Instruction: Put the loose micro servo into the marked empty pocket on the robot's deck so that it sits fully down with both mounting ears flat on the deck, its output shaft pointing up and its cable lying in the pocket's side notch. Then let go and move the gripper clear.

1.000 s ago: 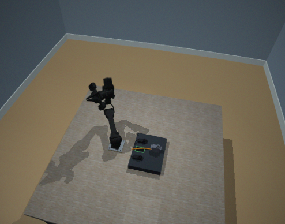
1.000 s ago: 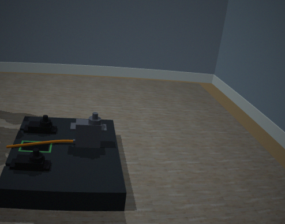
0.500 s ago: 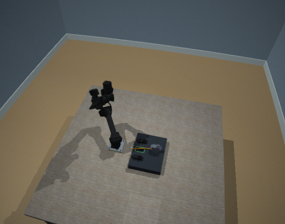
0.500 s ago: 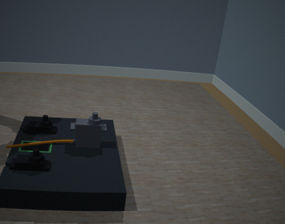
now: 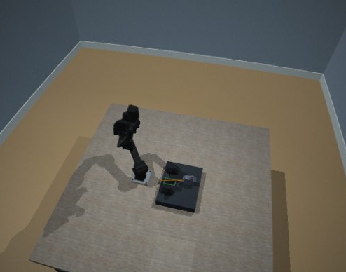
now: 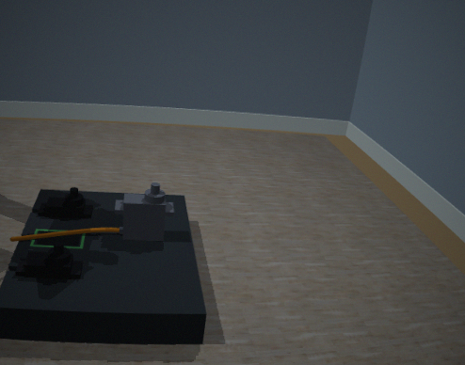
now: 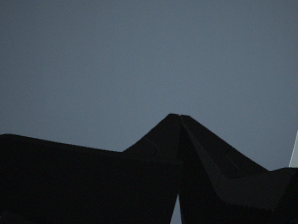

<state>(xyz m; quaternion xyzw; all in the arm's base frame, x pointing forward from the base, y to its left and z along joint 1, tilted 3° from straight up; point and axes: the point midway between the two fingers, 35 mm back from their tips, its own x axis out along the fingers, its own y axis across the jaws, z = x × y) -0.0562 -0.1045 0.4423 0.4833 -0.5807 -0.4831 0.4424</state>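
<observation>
Now: gripper tip 44 cm above the dark deck, 35 cm short of it and 12 cm to the right of it.
</observation>
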